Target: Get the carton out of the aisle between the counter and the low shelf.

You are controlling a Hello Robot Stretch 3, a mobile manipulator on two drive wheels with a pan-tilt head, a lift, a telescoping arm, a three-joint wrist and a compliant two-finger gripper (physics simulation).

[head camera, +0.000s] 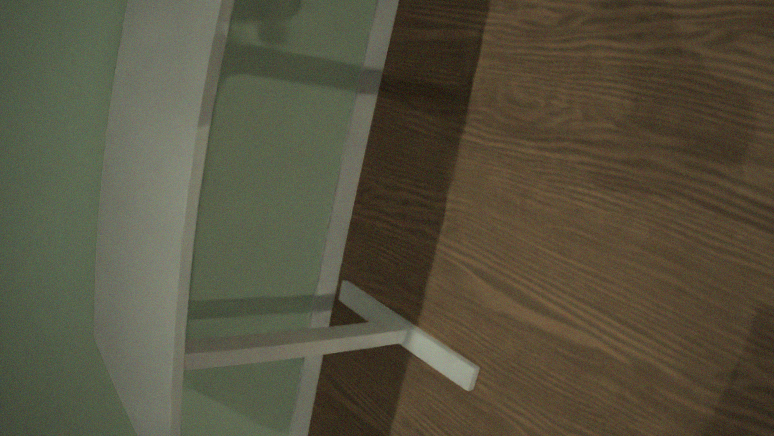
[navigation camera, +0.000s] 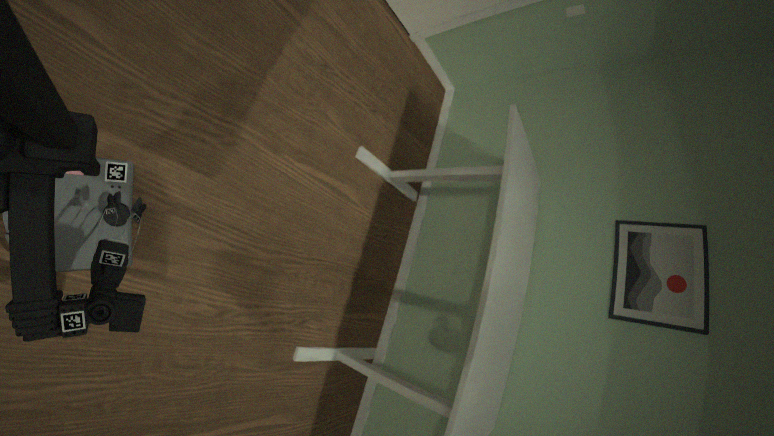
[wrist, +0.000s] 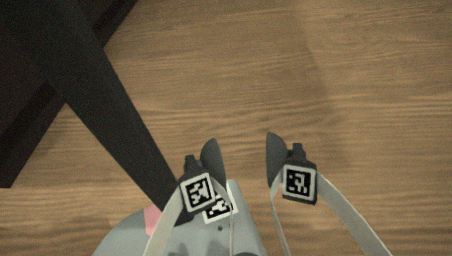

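Pixels of known places: gripper, fingertip midpoint: (navigation camera: 129, 195); robot's base at its link origin: (navigation camera: 115, 212).
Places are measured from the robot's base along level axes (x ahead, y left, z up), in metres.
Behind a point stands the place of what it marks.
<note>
The carton does not show in these views, and I cannot make out which furniture is the counter or the low shelf. My gripper (navigation camera: 127, 205) @(x 0.033, y 0.057, z 0.401 m) (wrist: 242, 153) @(x 0.033, y 0.057, z 0.401 m) is open, its two fingertips apart with wood floor showing between them in the wrist view. It is folded in over the edge of my grey base (navigation camera: 81, 254) @(x -0.090, y -0.121, z 0.160 m) (wrist: 246, 215). My dark arm parts hide some of the base in the navigation view.
A long white table (head camera: 148, 162) @(x 1.234, y -0.175, z 0.950 m) (navigation camera: 514, 243) @(x 1.263, y -0.066, z 0.951 m) with T-shaped feet stands along the green wall (head camera: 48, 162) @(x 1.775, y -0.239, z 1.113 m) (navigation camera: 574, 162) @(x 2.034, y 0.435, z 1.158 m). A framed picture (navigation camera: 658, 276) @(x 1.761, y -0.210, z 1.630 m) hangs above it. A dark piece of furniture (wrist: 25, 125) stands at the upper left of the wrist view, partly behind a dark bar.
</note>
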